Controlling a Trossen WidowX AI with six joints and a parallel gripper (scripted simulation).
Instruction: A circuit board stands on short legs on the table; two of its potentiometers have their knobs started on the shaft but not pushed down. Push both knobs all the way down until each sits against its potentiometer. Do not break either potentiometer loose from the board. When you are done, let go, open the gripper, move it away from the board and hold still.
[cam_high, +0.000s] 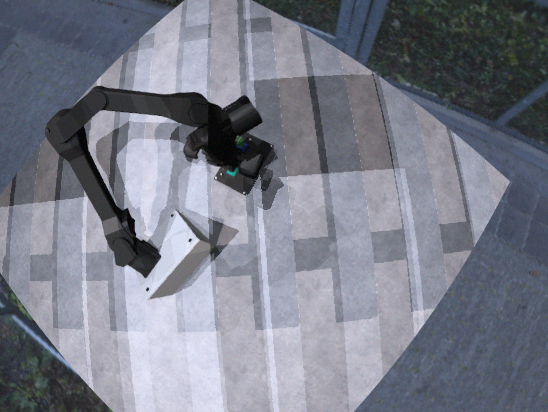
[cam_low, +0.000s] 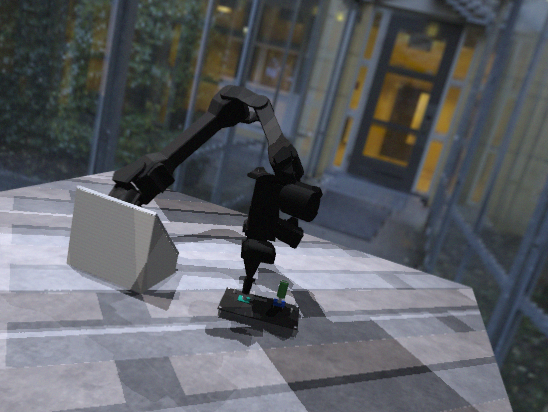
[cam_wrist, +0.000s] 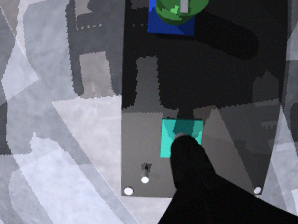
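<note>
The green knob lies 70 mm ahead of my gripper tip, 20 mm to the left of it and 10 mm below it.
</note>
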